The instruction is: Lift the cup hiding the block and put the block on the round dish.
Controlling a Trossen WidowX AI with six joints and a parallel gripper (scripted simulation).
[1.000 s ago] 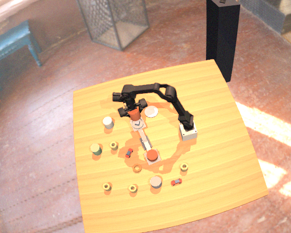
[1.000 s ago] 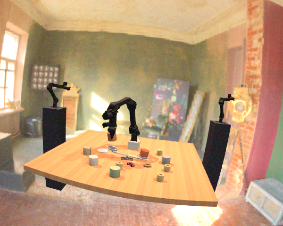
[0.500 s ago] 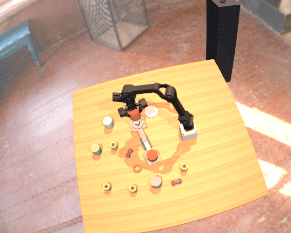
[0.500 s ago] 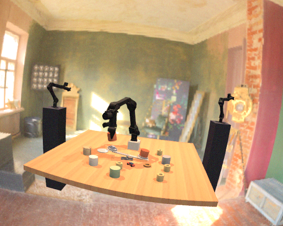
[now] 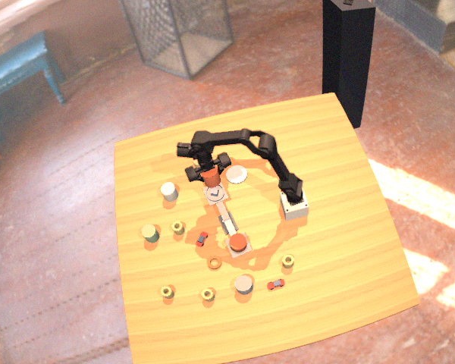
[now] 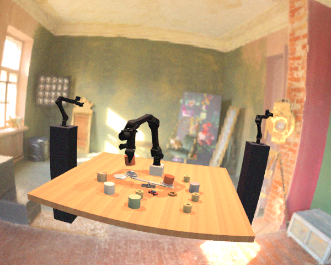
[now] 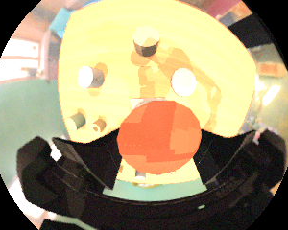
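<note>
Now: the grey block 8 cm below my gripper tip, 2 cm to the left of it and 1 cm ahead of it. Round my gripper tip: round dish: 16 cm below, 12 cm behind, 9 cm to the right; then balance: 14 cm to the left, 14 cm below; then balance beam: 14 cm to the left, 13 cm below, 1 cm behind.
</note>
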